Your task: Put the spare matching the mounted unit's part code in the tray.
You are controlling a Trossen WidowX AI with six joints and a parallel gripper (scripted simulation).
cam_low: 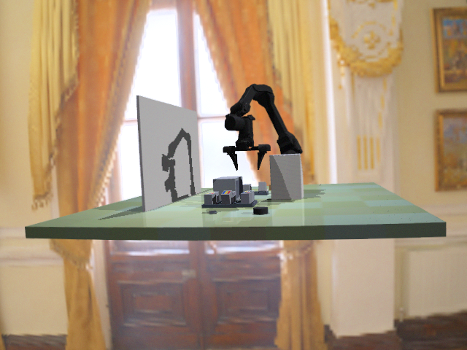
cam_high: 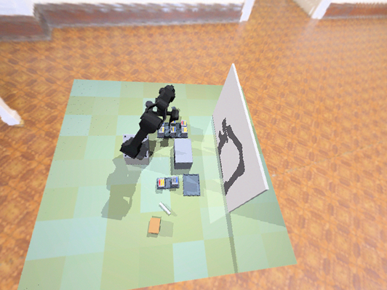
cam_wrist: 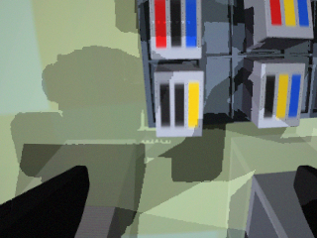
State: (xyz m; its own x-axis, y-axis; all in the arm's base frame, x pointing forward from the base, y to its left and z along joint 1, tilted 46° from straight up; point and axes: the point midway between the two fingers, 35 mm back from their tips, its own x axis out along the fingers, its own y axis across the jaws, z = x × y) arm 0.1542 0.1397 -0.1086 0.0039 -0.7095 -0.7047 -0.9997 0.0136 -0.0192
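The spare is 100 mm below my gripper tip. Also, from my gripper tip: black puck (250 mm to the left, 130 mm below, 100 mm behind); mounted unit (160 mm to the right, 130 mm ahead, 90 mm below); dark piece (220 mm to the left, 140 mm below, 80 mm ahead).
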